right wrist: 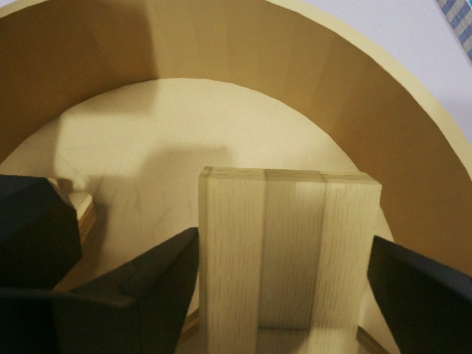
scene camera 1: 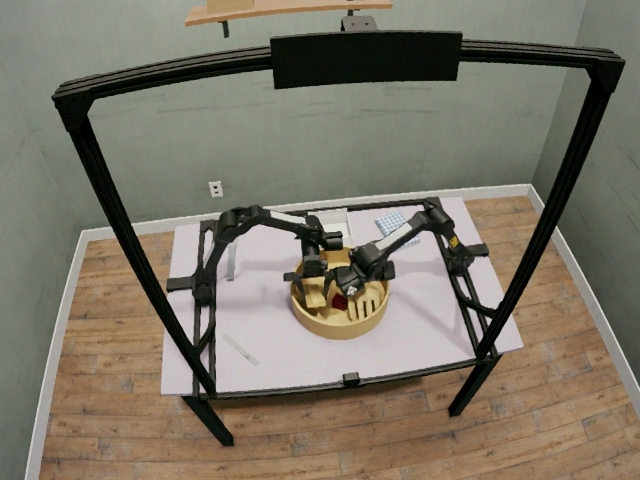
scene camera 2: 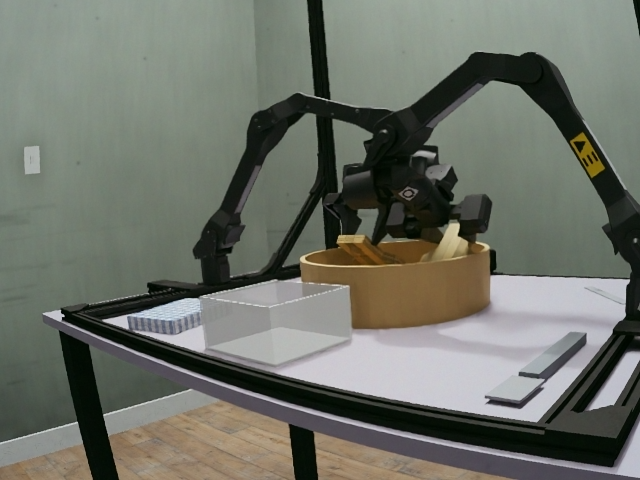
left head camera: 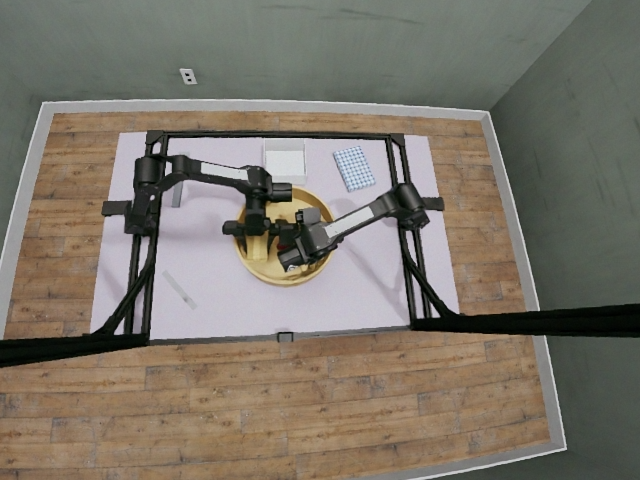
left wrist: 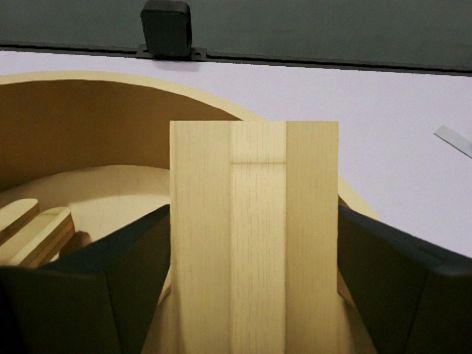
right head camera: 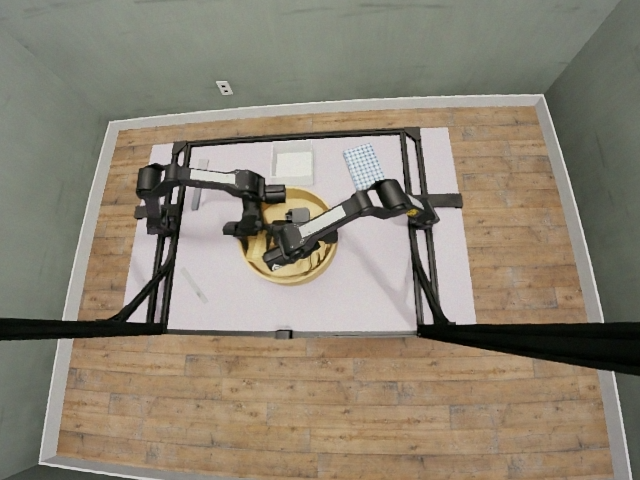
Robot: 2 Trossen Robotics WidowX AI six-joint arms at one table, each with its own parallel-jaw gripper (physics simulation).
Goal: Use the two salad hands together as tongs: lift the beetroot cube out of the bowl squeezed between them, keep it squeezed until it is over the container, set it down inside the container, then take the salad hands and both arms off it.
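Pixels of known places: left gripper, fingertip midpoint: [scene camera 1: 315, 302] [scene camera 2: 460, 242] [left head camera: 257, 253] [left wrist: 251, 214] [right head camera: 257, 253]; right gripper, fingertip midpoint: [right wrist: 281, 243] [scene camera 2: 358, 245]; left arm's base, origin of the base link: [scene camera 1: 204, 297] [left head camera: 145, 227] [right head camera: 168, 228]; right arm's base, origin of the base link: [scene camera 1: 457, 268] [scene camera 2: 216, 283] [left head camera: 408, 222] [right head camera: 420, 220].
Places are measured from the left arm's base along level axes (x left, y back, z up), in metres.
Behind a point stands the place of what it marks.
The beetroot cube [scene camera 1: 339, 301] @[z 0.026, x -0.090, y -0.461 m], dark red, is low in the round wooden bowl [scene camera 1: 338, 330] @[z 0.046, x -0.212, y -0.441 m] [scene camera 2: 413, 294] @[z 0.030, x 0.068, y -0.357 m], between the lower ends of the two salad hands; contact is unclear. My left gripper [scene camera 1: 314, 289] [left wrist: 251, 214] @[z 0.082, x -0.121, y -0.381 m] is shut on the handle of the left wooden salad hand [scene camera 1: 315, 298] @[z 0.094, x -0.114, y -0.382 m] [left wrist: 257, 260] @[z 0.086, x -0.102, y -0.379 m], tilted in the bowl's left part. My right gripper [right wrist: 281, 243] @[z 0.085, x -0.035, y -0.538 m] is shut on the handle of the right salad hand [scene camera 1: 353, 311] @[z 0.025, x -0.135, y -0.501 m] [right wrist: 290, 270] @[z 0.087, x -0.044, y -0.541 m]; its slotted end is beside the cube. The arm hides its fingers in the left head camera. The clear, pale container [left head camera: 285, 162] @[z -0.016, x 0.251, y -0.474 m] [scene camera 2: 279, 330] @[z 0.026, x 0.291, y -0.400 m] stands behind the bowl.
A blue-checked cloth [left head camera: 354, 167] @[z 0.004, x 0.220, y -0.731 m] [scene camera 2: 165, 315] @[z 0.004, x 0.270, y -0.704 m] lies right of the container in the left head camera. A grey bar [left head camera: 177, 193] @[z -0.005, x 0.124, y -0.095 m] [scene camera 2: 553, 356] @[z -0.005, x 0.178, y -0.090 m] and a translucent strip [left head camera: 179, 290] @[z -0.018, x -0.211, y -0.121 m] lie at the left. Both arms cross low over the bowl, their wrists close together.
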